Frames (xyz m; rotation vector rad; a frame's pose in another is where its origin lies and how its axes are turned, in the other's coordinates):
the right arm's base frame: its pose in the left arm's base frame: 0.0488 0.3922 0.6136 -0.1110 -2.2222 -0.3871
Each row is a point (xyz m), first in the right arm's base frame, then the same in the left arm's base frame.
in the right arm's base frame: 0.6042 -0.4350 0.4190
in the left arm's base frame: -0.7371 0.0790 0.7321
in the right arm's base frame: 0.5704 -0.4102 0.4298
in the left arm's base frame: -0.7186 0.1077 0.7055
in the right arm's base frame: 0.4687 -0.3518 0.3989
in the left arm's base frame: -0.6191 0.1588 0.6588
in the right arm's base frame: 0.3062 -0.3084 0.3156
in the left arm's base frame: -0.4452 0.1825 0.5922
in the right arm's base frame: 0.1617 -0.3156 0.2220
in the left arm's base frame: -0.2857 0.1540 0.5335
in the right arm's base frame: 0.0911 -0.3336 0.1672
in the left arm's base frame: -0.2041 0.1235 0.5067
